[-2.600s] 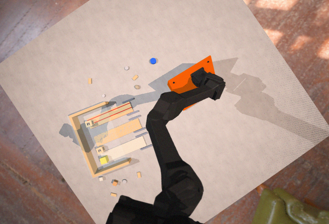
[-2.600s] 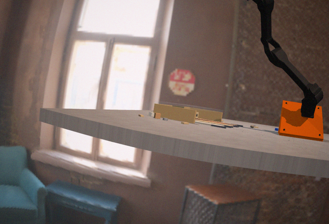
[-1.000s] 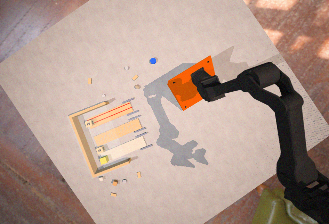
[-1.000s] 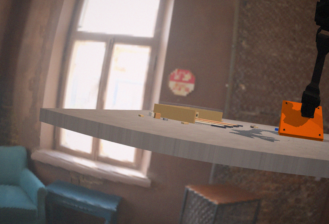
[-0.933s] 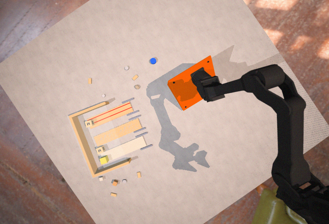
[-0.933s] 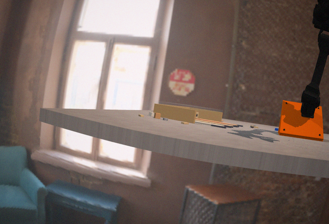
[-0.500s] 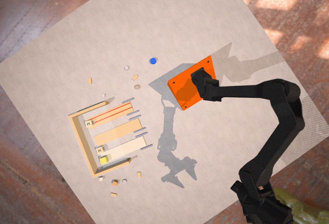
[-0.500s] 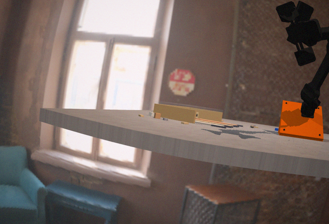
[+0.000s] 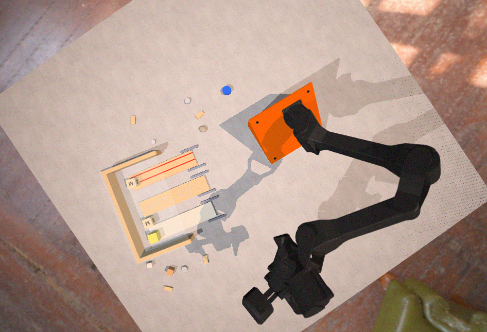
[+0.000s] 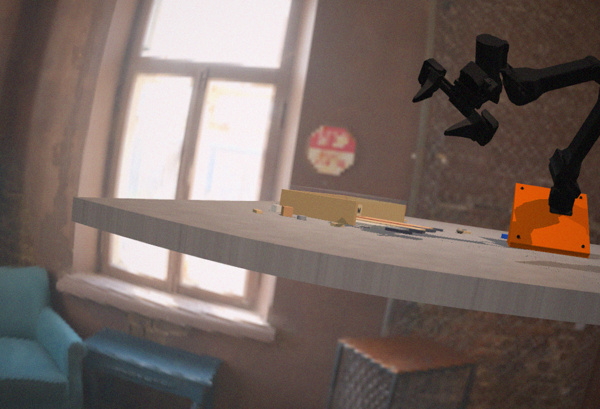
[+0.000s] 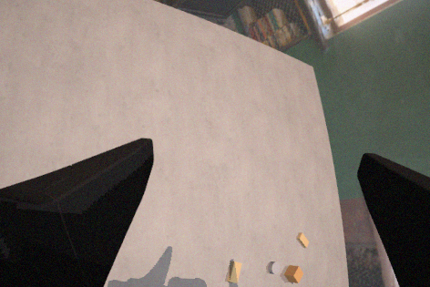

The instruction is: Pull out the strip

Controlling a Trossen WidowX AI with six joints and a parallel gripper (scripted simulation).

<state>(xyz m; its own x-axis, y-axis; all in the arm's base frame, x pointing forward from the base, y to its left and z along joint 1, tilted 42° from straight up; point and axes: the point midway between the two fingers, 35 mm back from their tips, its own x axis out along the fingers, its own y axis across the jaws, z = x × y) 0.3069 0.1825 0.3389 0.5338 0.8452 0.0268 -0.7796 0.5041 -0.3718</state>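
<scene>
Right now my gripper tip is 350 mm to the left of the speckled strip, 220 mm above it and 150 mm short of it. Round my gripper tip: blue disc: 570 mm to the right, 220 mm below, 190 mm behind.
</scene>
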